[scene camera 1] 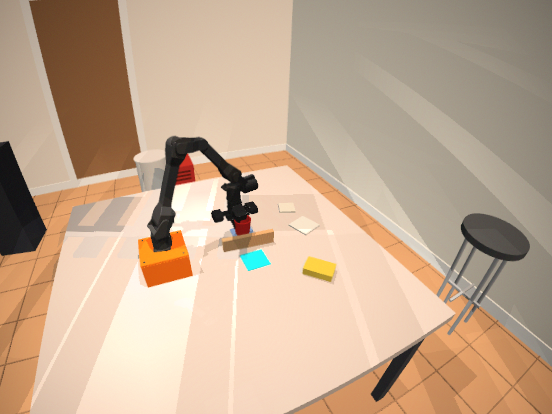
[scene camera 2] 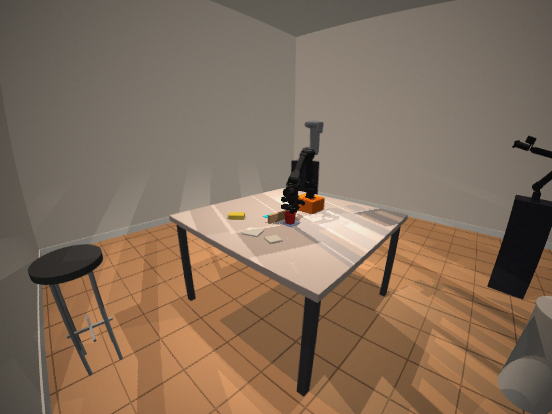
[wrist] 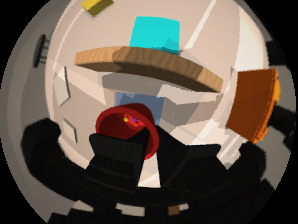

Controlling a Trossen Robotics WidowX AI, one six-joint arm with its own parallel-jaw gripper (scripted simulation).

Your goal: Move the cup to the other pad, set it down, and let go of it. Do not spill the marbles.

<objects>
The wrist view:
gripper: 152,127
red cup: 111,122
wooden bar: 139,61
cyan pad: 151,32
</objects>
